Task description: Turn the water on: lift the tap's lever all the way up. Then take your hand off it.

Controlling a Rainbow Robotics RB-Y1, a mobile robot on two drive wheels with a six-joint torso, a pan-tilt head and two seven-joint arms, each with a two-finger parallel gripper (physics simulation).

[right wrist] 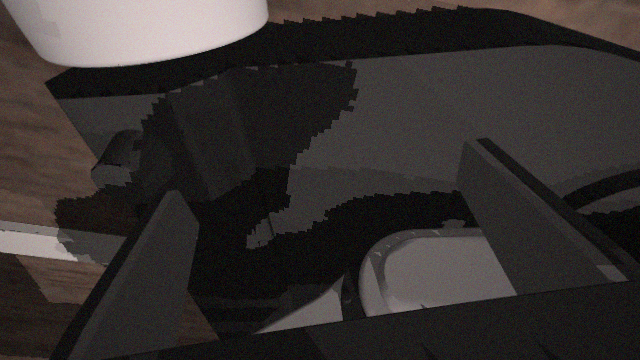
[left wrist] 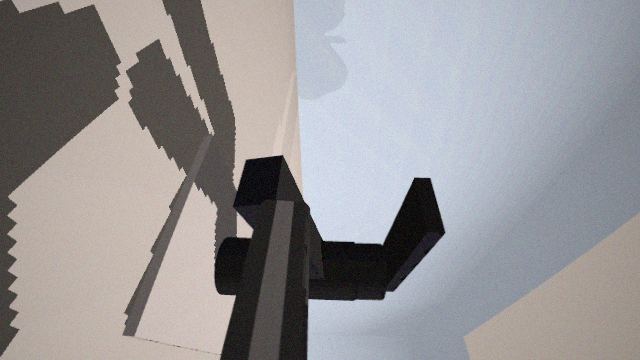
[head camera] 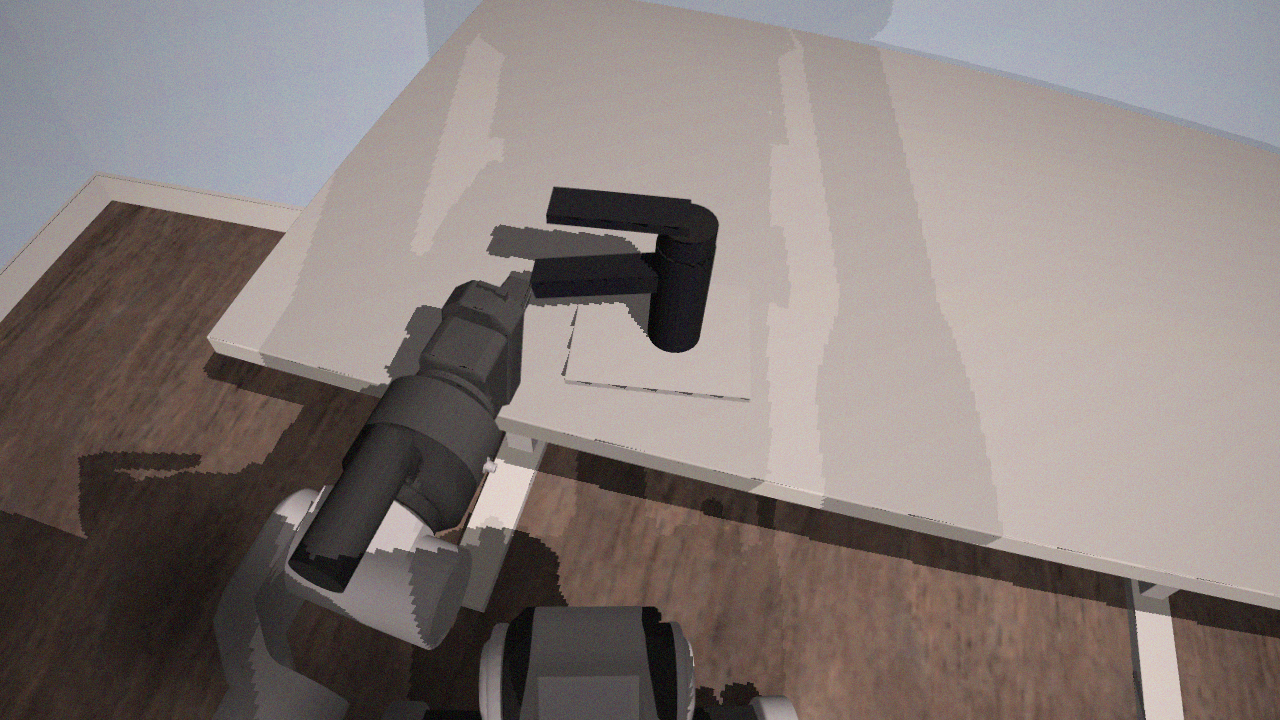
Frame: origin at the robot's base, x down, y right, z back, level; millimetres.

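Where they show: left gripper, between the fingertips: (left wrist: 285, 217) (head camera: 520, 285); right gripper, between the fingertips: (right wrist: 322, 185).
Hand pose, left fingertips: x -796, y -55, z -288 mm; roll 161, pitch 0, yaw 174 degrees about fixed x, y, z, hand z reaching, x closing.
Each offset is from my left fingertips to the top centre of the thing. "spot": to the spot under its first point. Level surfaces: height alone.
The black tap has an upright post {spot: dx -7, dy +133, dz +17 mm} (head camera: 684, 295) (left wrist: 345, 270) on a thin pale plate {spot: dx +68, dy +89, dz +37 mm} (head camera: 626, 371) (left wrist: 175, 300). Its lever {dx -74, dy +80, dz -14 mm} (head camera: 617, 210) (left wrist: 415, 232) is the upper bar, joined to the post's top. The spout {dx -17, dy +64, dz -16 mm} (head camera: 595, 274) (left wrist: 260, 180) is the lower bar. My left gripper (head camera: 520, 282) (left wrist: 285, 217) is shut and empty. Its tip is close beside the spout's free end in the head view and overlaps the spout in the left wrist view; contact cannot be told. The lever is apart from the fingers. My right gripper (right wrist: 322, 185) is open and empty, away from the tap.
The tap stands on a pale table {dx +75 mm} (head camera: 1056, 358), near its front edge. Table legs (head camera: 501, 501) (head camera: 1159, 662) stand below on the brown wood floor {dx +794 mm} (head camera: 644, 555). A pale blue wall (head camera: 223, 89) (left wrist: 450, 100) is behind. Dark and white robot body parts show close to the right gripper.
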